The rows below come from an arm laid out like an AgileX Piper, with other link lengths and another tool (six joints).
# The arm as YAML. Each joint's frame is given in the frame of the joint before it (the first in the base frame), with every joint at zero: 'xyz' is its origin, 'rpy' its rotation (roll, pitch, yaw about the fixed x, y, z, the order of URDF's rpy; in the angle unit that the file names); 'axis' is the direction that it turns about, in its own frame. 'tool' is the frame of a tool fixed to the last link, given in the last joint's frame.
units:
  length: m
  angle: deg
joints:
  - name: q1
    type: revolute
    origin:
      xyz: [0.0, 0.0, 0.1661]
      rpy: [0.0, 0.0, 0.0]
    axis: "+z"
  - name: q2
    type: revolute
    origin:
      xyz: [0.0, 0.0, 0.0]
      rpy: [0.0, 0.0, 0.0]
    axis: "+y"
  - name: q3
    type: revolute
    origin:
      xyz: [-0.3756, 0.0, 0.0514]
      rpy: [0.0, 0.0, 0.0]
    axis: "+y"
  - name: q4
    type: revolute
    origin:
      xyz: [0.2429, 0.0, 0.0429]
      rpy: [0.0, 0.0, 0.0]
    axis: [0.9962, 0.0, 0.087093]
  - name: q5
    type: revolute
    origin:
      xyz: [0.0, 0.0, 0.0]
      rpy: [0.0, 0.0, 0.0]
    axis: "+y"
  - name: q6
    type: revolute
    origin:
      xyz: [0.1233, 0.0, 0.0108]
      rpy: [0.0, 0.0, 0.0]
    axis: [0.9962, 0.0, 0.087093]
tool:
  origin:
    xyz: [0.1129, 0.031, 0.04]
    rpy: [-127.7, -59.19, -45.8]
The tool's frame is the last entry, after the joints.
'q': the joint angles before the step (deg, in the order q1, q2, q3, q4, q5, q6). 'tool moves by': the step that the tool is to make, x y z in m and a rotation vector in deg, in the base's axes. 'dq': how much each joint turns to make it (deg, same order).
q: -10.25, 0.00, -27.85, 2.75, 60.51, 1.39
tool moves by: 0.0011, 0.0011, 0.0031, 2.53, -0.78, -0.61
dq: 0.01, 0.00, 0.00, 0.77, -0.43, 2.22
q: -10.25, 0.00, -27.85, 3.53, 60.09, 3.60
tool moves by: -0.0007, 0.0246, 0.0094, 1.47, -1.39, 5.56
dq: 0.00, 0.22, -0.83, 6.62, -0.05, -4.34
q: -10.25, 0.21, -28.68, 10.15, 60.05, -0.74
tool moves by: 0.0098, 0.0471, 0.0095, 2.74, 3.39, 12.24
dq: 0.01, 6.81, -0.05, 13.72, 0.00, -11.50
